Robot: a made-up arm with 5 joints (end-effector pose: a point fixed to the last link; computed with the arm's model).
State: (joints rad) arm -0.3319 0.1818 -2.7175 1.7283 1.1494
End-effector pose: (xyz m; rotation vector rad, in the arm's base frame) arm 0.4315 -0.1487 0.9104 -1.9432 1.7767 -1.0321
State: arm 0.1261 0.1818 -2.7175 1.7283 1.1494
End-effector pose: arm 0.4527 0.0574 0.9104 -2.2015 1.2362 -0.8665
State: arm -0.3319 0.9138 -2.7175 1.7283 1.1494
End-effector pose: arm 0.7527 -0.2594 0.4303 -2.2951 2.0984 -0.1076
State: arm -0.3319 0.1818 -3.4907 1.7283 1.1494
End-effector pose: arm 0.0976 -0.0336 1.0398 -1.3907 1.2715 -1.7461
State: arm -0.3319 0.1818 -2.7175 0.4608 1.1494
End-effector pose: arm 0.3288 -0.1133 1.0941 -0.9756 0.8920 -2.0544
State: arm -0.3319 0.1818 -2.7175 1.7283 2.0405
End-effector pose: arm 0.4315 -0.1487 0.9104 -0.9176 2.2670 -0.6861
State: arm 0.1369 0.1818 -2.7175 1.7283 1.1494
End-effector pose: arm 0.4521 0.0623 0.9104 -2.2062 1.2232 -0.8623
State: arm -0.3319 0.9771 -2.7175 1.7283 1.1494
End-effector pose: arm 0.7634 -0.2631 0.3795 -2.3150 2.1166 -0.0174
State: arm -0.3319 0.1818 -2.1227 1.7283 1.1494
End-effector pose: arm 0.5725 -0.1973 0.6590 -2.2456 2.0531 -0.2979
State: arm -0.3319 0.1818 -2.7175 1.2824 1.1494
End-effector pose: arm 0.4222 -0.1455 0.9895 -1.6420 1.5013 -1.4781
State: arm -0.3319 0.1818 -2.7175 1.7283 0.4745
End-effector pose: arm 0.4315 -0.1487 0.9104 -2.6110 1.1138 -1.2095
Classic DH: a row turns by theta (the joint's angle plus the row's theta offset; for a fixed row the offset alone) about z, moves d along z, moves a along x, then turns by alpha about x. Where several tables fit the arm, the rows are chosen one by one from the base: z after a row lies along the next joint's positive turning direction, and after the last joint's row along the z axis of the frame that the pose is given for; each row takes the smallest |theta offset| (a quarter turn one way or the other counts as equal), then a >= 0, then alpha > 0; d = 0 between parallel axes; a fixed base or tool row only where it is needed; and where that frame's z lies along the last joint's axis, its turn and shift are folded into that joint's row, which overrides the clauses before.
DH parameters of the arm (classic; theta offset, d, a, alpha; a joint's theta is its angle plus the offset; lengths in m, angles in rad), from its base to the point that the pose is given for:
joint 1: 0 0.227 0 -1.5708
joint 2: -1.3856 0 0.3368 0
joint 3: -0.4075 0 -0.4173 0
joint 4: -1.3485 0 -0.111 1.5708
joint 5: 3.1416 0.142 0 0

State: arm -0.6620 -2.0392 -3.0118 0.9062 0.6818
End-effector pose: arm -0.6753 0.5263 -0.1064 1.1758 -0.9351 -2.7393
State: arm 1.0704 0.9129 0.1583 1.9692 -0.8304
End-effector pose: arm -0.0663 -0.1212 0.2346 0.0859 0.1203 -2.8981
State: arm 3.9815 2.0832 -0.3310 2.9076 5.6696
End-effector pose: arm 0.0153 0.0170 0.1119 1.0105 -1.1366 0.1810
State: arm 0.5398 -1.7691 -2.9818 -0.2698 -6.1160
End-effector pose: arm -0.7219 -0.4325 -0.0339 2.2125 0.4170 -1.5441
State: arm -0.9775 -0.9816 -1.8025 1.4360 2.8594
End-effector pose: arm -0.0120 0.0178 0.9529 0.6425 1.7731 -0.8874
